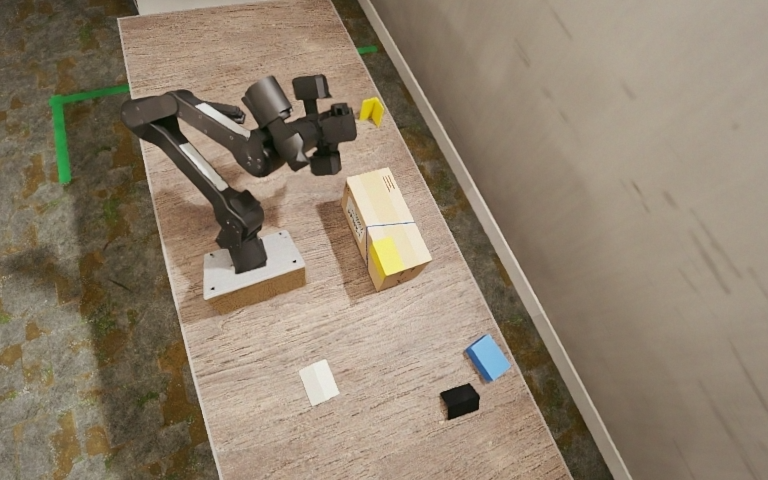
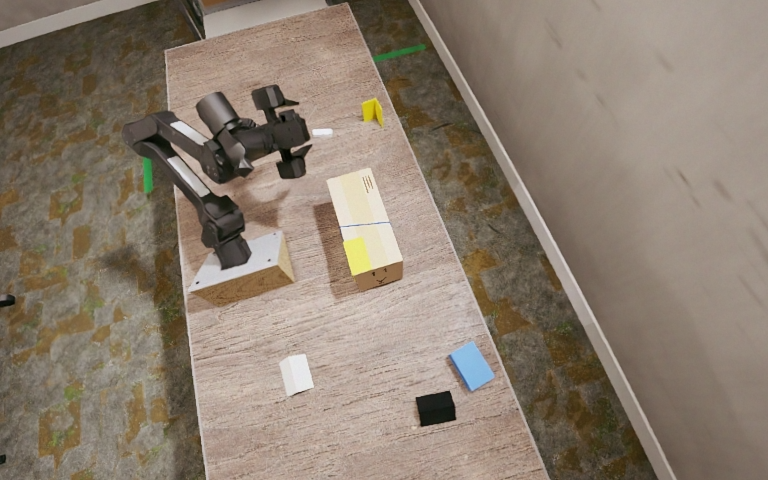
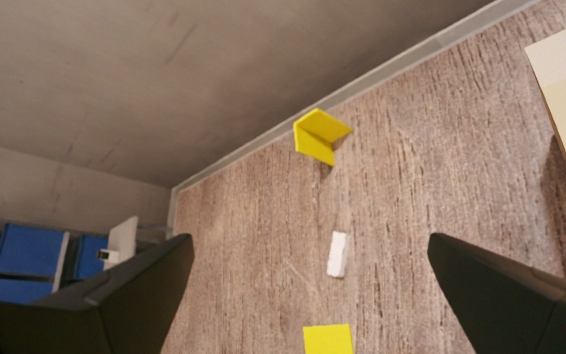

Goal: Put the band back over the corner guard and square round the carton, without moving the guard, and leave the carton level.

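Pixels of known places: gripper, between the fingertips: (image 3: 311, 245); arm's base, origin of its link: (image 1: 250, 263) (image 2: 236, 261).
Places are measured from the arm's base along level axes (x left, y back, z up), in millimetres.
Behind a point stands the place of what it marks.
Note:
The carton (image 1: 370, 198) @(x 65, y -289, z 46 mm) (image 2: 345, 195) @(x 76, y -287, z 46 mm) (image 3: 555, 90) @(x 128, y -326, z 46 mm) stands on the table and looks level. A thin blue band (image 1: 390, 224) @(x -11, y -311, z 48 mm) (image 2: 365, 224) @(x -11, y -315, z 48 mm) crosses its top about mid-length and runs down the side facing the arm's base. The yellow corner guard (image 1: 386, 255) @(x -78, y -276, z 48 mm) (image 2: 356, 255) @(x -79, y -279, z 48 mm) sits on the near top edge of that side. On the top, the band lies beside the guard, not over it. The band's far side and underside are hidden. My gripper (image 1: 335, 125) @(x 211, y -238, z 159 mm) (image 2: 304, 125) @(x 211, y -238, z 159 mm) (image 3: 311, 245) @(x 211, y -238, z 159 mm) is open and empty, above the table beyond the carton's far end.
A loose yellow angle piece (image 1: 372, 111) @(x 407, y -435, z -73 mm) (image 2: 372, 111) @(x 406, y -425, z -66 mm) (image 3: 315, 142) @(x 406, y -422, z -60 mm) stands near the wall-side edge. A white block (image 2: 322, 132) @(x 391, y -263, z -89 mm) (image 3: 338, 254) @(x 391, y -262, z -89 mm) and another yellow piece (image 3: 328, 339) @(x 415, y -151, z -97 mm) lie near the gripper. White (image 1: 318, 382) @(x -275, y -70, z -69 mm), black (image 1: 459, 400) @(x -419, y -356, z -72 mm) and blue (image 1: 488, 357) @(x -357, y -459, z -61 mm) pieces lie at the near end.

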